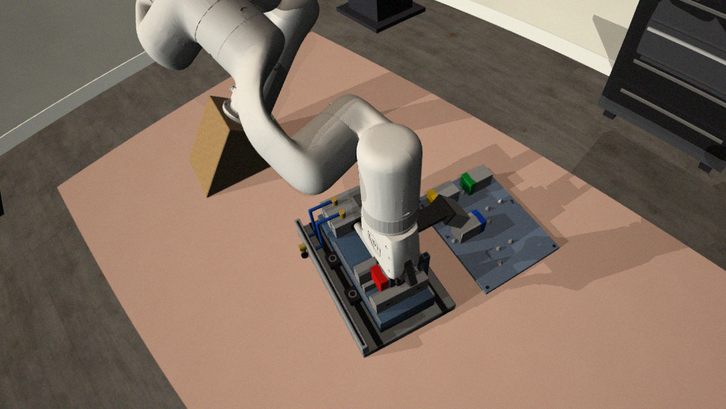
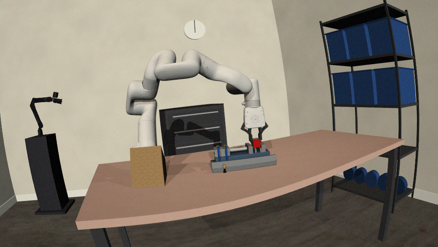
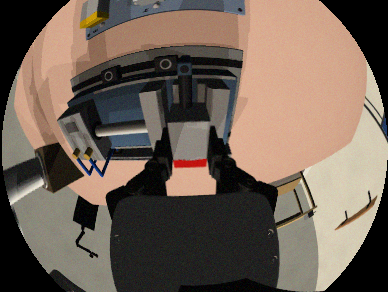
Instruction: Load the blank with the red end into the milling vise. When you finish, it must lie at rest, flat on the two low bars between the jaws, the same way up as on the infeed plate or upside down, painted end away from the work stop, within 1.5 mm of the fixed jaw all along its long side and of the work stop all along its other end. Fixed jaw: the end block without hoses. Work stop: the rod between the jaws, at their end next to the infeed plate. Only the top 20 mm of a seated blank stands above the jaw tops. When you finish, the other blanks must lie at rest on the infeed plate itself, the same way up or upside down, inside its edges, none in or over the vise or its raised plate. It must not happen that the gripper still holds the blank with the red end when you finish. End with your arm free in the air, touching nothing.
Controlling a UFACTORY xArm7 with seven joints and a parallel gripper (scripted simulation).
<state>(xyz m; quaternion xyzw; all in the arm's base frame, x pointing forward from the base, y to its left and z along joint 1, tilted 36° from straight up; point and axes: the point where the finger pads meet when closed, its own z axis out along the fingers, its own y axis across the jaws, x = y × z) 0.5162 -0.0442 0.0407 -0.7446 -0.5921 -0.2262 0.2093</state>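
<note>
Now: the fixed jaw 5 cm below my hand, 3 cm ahead of it and 1 cm to the right of it. The rest, counted from my hand: blue-ended blank (21 cm to the left, 10 cm below, 1 cm behind); dark work stop (5 cm to the left, 3 cm below, 1 cm ahead); hosed block (16 cm behind, 5 cm below, 3 cm to the left).
</note>
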